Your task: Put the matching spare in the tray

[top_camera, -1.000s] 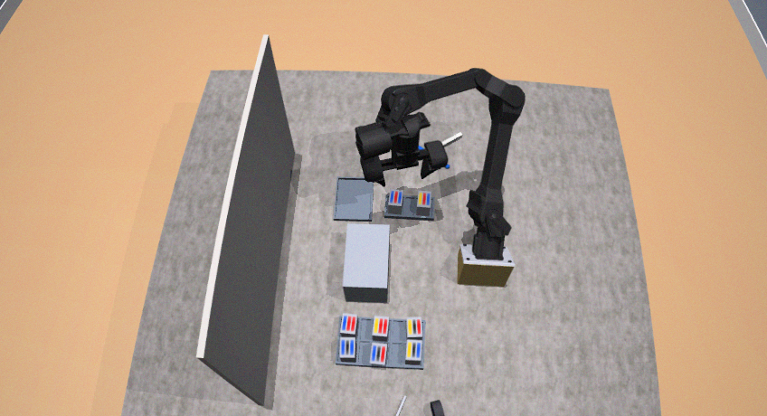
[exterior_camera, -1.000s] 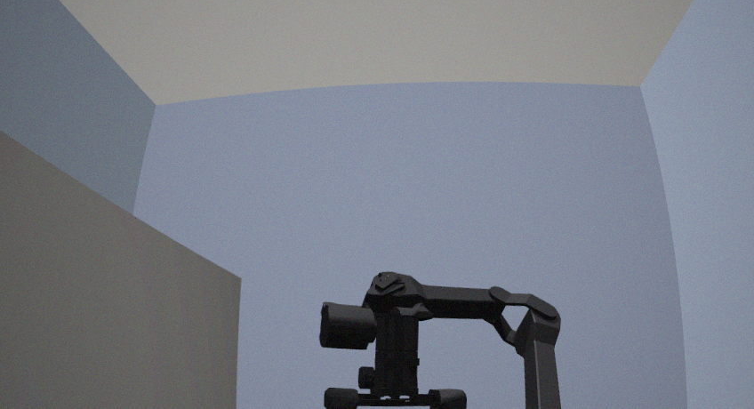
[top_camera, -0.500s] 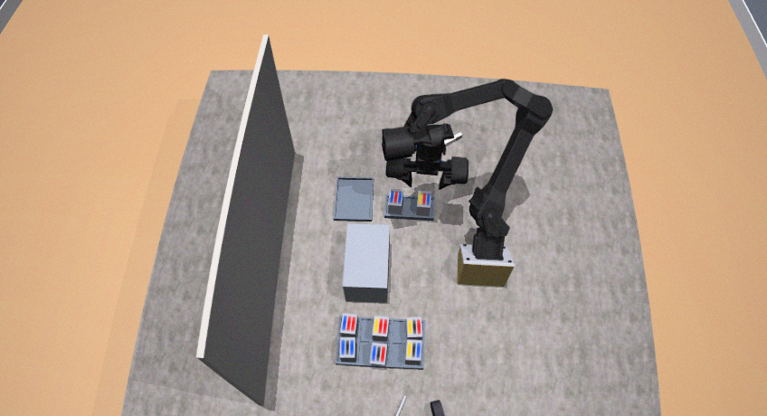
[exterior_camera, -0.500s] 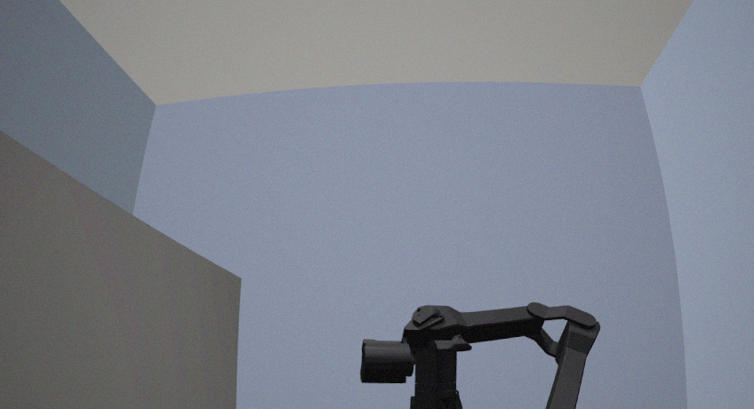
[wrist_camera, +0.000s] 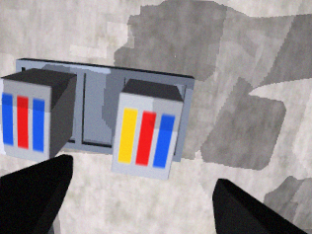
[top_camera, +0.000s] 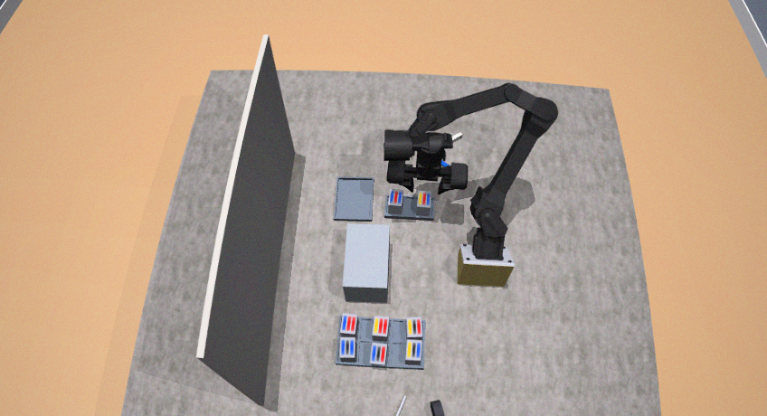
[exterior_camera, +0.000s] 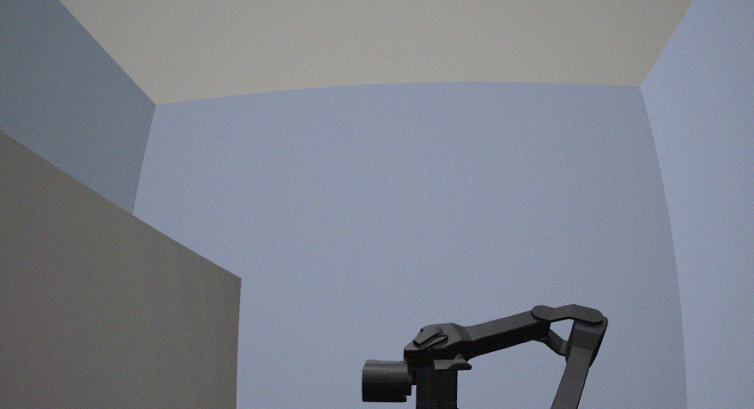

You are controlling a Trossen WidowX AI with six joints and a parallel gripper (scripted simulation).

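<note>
Now: the small grey rack 8 cm below my gripper tip and 4 cm ahead of it. The rest, counted from my gripper tip: blue marker pen 17 cm to the right, 8 cm below, 1 cm behind; then grey tray 18 cm ahead, 8 cm below, 2 cm to the right; then grey mounted unit 19 cm to the left, 13 cm ahead, 4 cm below.
</note>
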